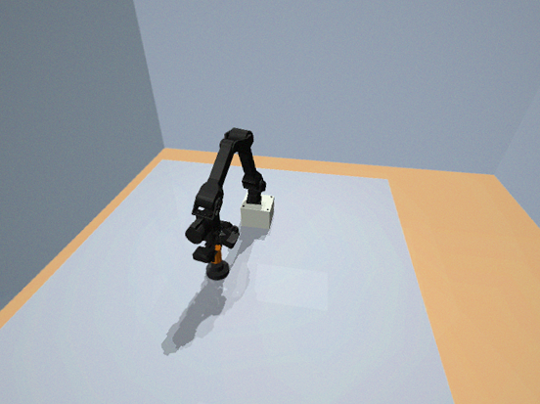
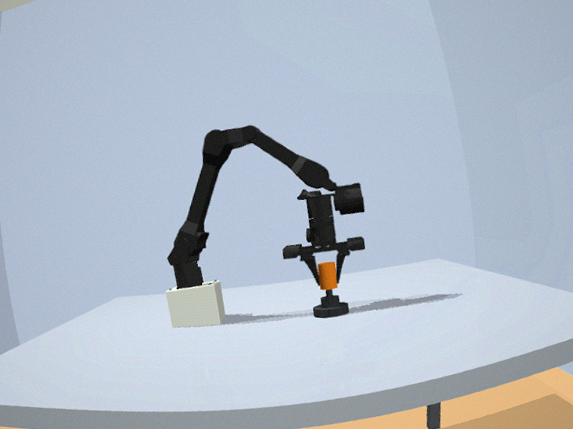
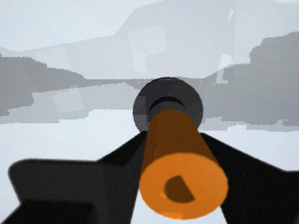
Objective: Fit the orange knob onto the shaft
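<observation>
Now: gripper tip 2 cm below the orange knob. Round my gripper tip: dark round pedestal (4 cm below).
</observation>
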